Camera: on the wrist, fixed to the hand. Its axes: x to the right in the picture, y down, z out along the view.
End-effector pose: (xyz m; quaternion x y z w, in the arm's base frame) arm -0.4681 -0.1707 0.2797 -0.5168 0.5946 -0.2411 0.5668
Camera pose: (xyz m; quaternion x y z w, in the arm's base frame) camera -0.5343 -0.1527 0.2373 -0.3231 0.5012 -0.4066 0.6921
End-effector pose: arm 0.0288 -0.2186 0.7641 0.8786 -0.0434 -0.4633 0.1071
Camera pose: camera 0.0623 -0.2743 0.8118 -0.8731 0.1808 0.4252 0.1556
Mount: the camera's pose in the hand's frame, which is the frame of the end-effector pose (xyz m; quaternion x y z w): -0.0096 0.0659 -0.0455 0.2955 0.0048 0.0033 0.9553
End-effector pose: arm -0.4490 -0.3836 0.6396 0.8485 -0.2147 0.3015 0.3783
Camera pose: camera -0.5109 -0.3882 0.6911 0.9202 -0.1170 0.3568 0.1107
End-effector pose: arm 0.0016 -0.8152 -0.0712 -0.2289 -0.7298 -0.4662 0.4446
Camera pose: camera 0.0755 -0.8243 -0.0403 -0.0875 -0.8321 -0.2293 0.4974
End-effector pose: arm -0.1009 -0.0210 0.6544 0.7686 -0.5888 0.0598 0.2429
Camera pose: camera -0.1565 -0.0048 0.7105 0.8038 -0.5462 0.2356 0.0076
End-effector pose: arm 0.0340 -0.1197 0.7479 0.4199 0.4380 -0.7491 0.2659
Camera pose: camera 0.1074 -0.1107 0.7156 0.4848 0.1970 -0.8422 0.1303
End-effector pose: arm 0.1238 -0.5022 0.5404 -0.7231 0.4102 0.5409 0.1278
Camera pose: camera 0.1057 -0.5680 0.5834 -0.6543 0.5547 0.3925 0.3320
